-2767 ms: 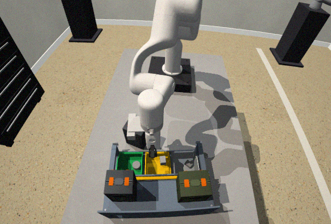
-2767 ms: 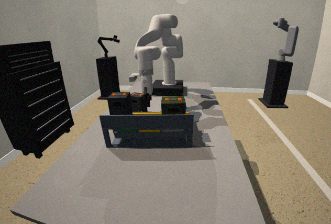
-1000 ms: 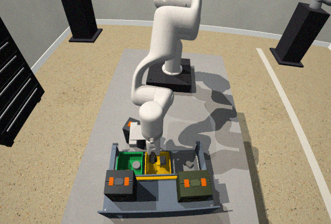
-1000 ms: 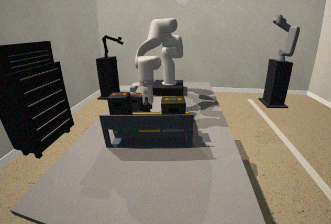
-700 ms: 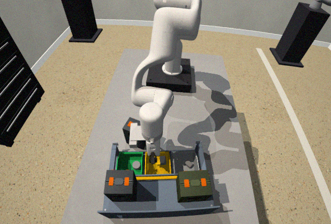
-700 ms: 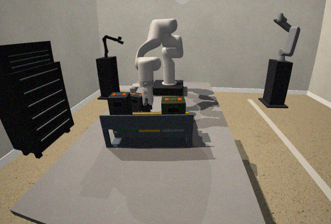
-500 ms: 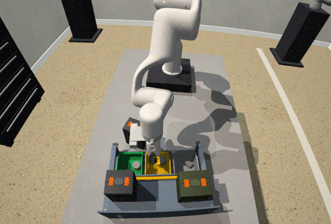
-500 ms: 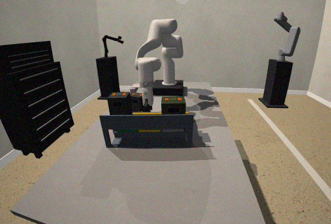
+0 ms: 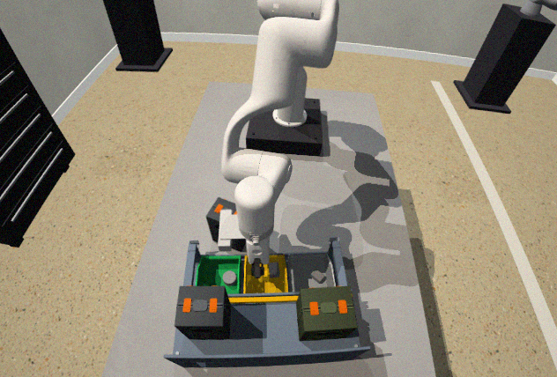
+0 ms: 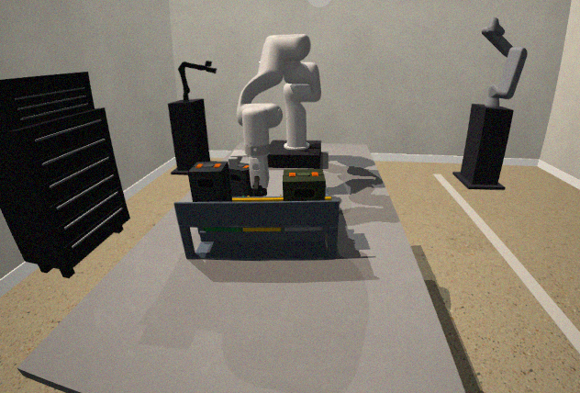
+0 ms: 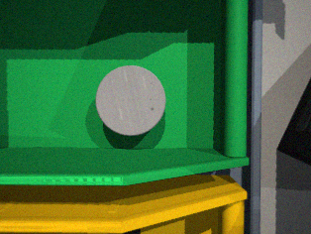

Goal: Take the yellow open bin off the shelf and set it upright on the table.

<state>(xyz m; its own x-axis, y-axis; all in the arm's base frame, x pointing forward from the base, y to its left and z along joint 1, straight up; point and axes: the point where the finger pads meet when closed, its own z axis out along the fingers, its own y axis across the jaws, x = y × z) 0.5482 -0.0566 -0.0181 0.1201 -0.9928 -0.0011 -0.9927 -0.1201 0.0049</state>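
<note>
Right now the yellow open bin is 8 cm ahead of my hand and 3 cm to the left of it. The rest, counted from my hand: green bin 9 cm ahead, 8 cm to the right; then grey shelf 10 cm ahead, 3 cm to the left, 2 cm above; then yellow bar 13 cm ahead, 6 cm above, 3 cm to the left.
</note>
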